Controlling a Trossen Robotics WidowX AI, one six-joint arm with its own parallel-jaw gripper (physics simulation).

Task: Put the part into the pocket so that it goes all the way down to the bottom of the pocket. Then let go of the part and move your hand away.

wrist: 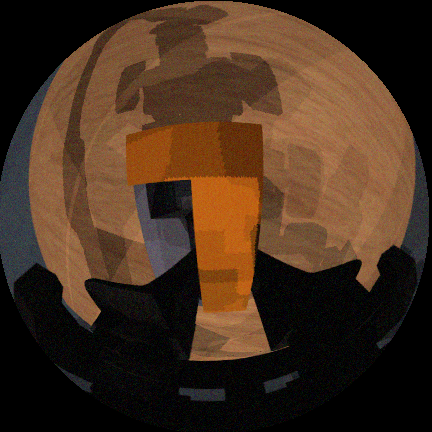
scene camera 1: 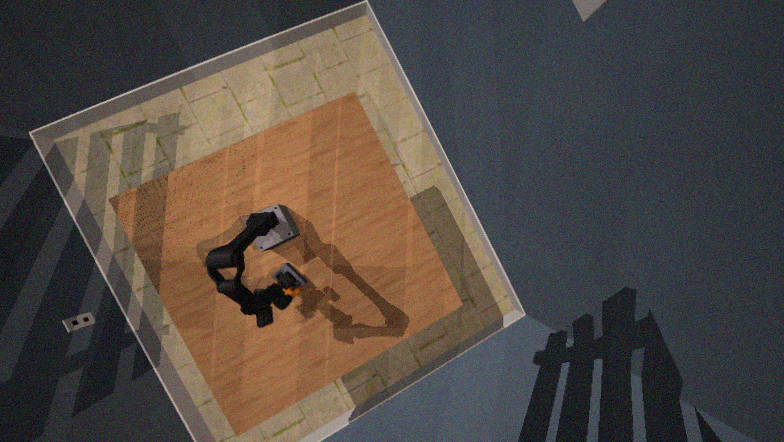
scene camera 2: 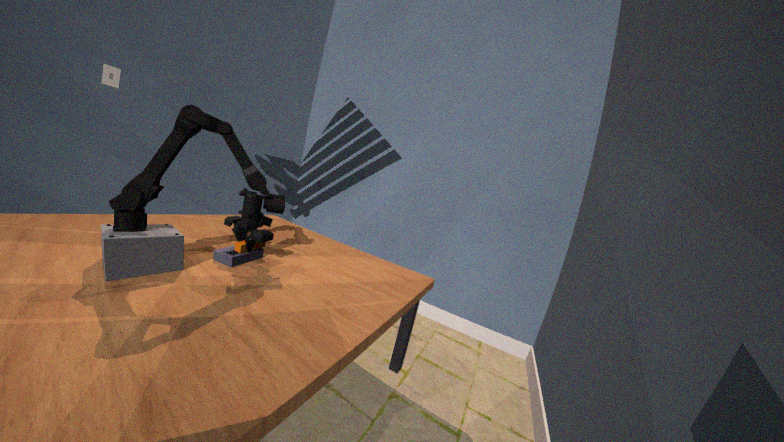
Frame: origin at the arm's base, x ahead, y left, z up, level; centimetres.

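Where they show: gripper, between the fingertips: point(wrist: 221, 249) point(scene camera 1: 285, 283) point(scene camera 2: 245, 250); arm's base, origin of its link: point(scene camera 1: 269, 220) point(scene camera 2: 129, 228).
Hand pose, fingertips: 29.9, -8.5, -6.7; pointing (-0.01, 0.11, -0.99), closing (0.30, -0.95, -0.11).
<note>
Each offset is from my fingertips to the top centre of the thing, as dx, dy, dz. Level surfaces: height alone.
An orange L-shaped part @(+1.7, +1.9, +4.0) point(scene camera 1: 290, 292) point(scene camera 2: 239, 247) point(wrist: 227, 215) is held in my gripper point(scene camera 1: 284, 289) point(scene camera 2: 248, 245) point(wrist: 221, 249), which is shut on its long arm. In the wrist view the short arm points left at the far end. The grey-violet pocket block @(-1.0, +2.0, -0.1) point(scene camera 1: 297, 272) point(scene camera 2: 248, 257) point(wrist: 162, 250) sits on the table. In the wrist view its dark opening shows left of the long arm, and the part covers the rest. The part stands off to one side of the opening, over or beside the block's edge. Its exact height above the rim cannot be told.
The grey base box point(scene camera 1: 288, 222) point(scene camera 2: 143, 256) of my arm stands on the wooden table @(dz -3.8) point(scene camera 1: 329, 164) point(scene camera 2: 181, 378) close to the pocket block. The table's edge and corner lie to the right in scene camera 2. Shadows of the arm fall across the wood.
</note>
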